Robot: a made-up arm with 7 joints. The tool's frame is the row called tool.
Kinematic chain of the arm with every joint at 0, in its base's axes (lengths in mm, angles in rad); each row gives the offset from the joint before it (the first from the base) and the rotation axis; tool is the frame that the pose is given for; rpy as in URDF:
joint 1: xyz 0 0 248.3 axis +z
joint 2: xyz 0 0 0 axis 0 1 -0.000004
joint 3: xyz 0 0 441.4 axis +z
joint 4: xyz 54.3 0 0 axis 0 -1 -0.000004
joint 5: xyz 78 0 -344.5 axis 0 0.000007 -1
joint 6: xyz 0 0 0 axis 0 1 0.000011
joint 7: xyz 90.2 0 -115.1 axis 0 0.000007 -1
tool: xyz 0 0 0 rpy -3.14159 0 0
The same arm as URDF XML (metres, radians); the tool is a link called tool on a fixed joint. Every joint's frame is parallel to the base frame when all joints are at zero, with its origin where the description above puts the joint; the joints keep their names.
<robot name="arm">
  <link name="base_link"/>
  <link name="link1"/>
  <link name="link2"/>
  <link name="link3"/>
  <link name="link4"/>
  <link name="link5"/>
  <link name="link6"/>
  <link name="link7"/>
  <link name="tool"/>
  <joint name="joint 1" type="continuous">
    <parent link="base_link"/>
    <child link="link1"/>
    <origin xyz="0 0 0.2483" rpy="0 0 0"/>
    <axis xyz="0 0 1"/>
  </joint>
  <joint name="joint 2" type="continuous">
    <parent link="link1"/>
    <child link="link2"/>
    <origin xyz="0 0 0" rpy="0 0 0"/>
    <axis xyz="0 1 0"/>
  </joint>
  <joint name="joint 3" type="continuous">
    <parent link="link2"/>
    <child link="link3"/>
    <origin xyz="0 0 0.4414" rpy="0 0 0"/>
    <axis xyz="0 0 1"/>
  </joint>
  <joint name="joint 4" type="continuous">
    <parent link="link3"/>
    <child link="link4"/>
    <origin xyz="0.0543 0 0" rpy="0 0 0"/>
    <axis xyz="0 -1 0"/>
  </joint>
  <joint name="joint 5" type="continuous">
    <parent link="link4"/>
    <child link="link5"/>
    <origin xyz="0.078 0 -0.3445" rpy="0 0 0"/>
    <axis xyz="0 0 -1"/>
  </joint>
  <joint name="joint 6" type="continuous">
    <parent link="link5"/>
    <child link="link6"/>
    <origin xyz="0 0 0" rpy="0 0 0"/>
    <axis xyz="0 1 0"/>
  </joint>
  <joint name="joint 7" type="continuous">
    <parent link="link6"/>
    <child link="link7"/>
    <origin xyz="0.0902 0 -0.1151" rpy="0 0 0"/>
    <axis xyz="0 0 -1"/>
  </joint>
  <joint name="tool_joint" type="fixed">
    <parent link="link7"/>
    <child link="tool"/>
    <origin xyz="0 0 0" rpy="-3.1416 0 0"/>
  </joint>
</robot>

